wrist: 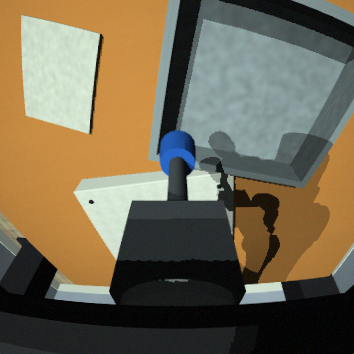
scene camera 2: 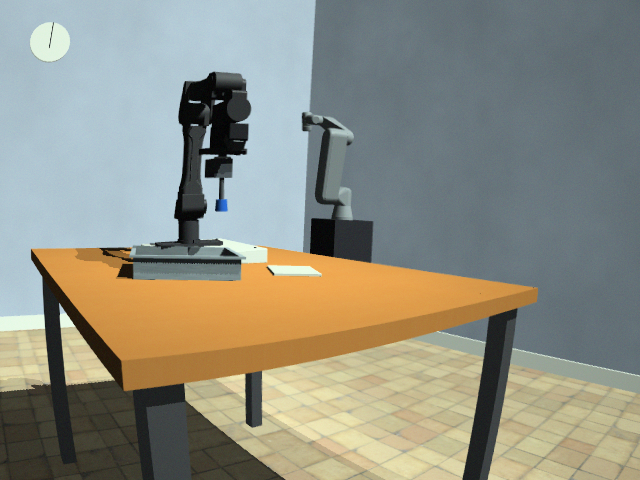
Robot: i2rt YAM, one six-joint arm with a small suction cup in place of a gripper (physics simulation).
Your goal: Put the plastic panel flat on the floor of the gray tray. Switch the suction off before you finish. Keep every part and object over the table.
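Places are measured from the arm's base along level axes (x back, y right, z up), in metres.
Pixels of known places: hand, tool point: (wrist: 177,146) (scene camera 2: 221,211); arm's base, link origin: (scene camera 2: 189,245).
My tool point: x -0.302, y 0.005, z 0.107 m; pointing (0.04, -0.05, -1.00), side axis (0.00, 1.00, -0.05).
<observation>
Ahead of a thing's pixels: the offset from my tool point to its middle. Level surfaces: height alone.
The plastic panel {dy -0.178, dx -0.032, dz -0.138 m} (scene camera 2: 294,270) (wrist: 60,75) is a thin, pale, four-sided plate lying flat on the table, apart from the tray. The gray tray {dy +0.094, dx -0.016, dz -0.116 m} (scene camera 2: 186,270) (wrist: 260,90) is an open box with upright walls, standing on the table near the arm's base; its floor shows in the wrist view with a shadow over its near part. My gripper (scene camera 2: 221,210) (wrist: 177,142), a blue suction cup on a dark rod, points down and hangs well above the table. Nothing hangs from it. It is not touching the panel or the tray.
A low white box (scene camera 2: 254,254) (wrist: 107,215) with small dark dots stands close to the tray, near the arm's base. A gray robot arm (scene camera 2: 331,165) stands on a dark pedestal (scene camera 2: 351,240) beyond the table {dz -0.140 m} (scene camera 2: 310,315).
</observation>
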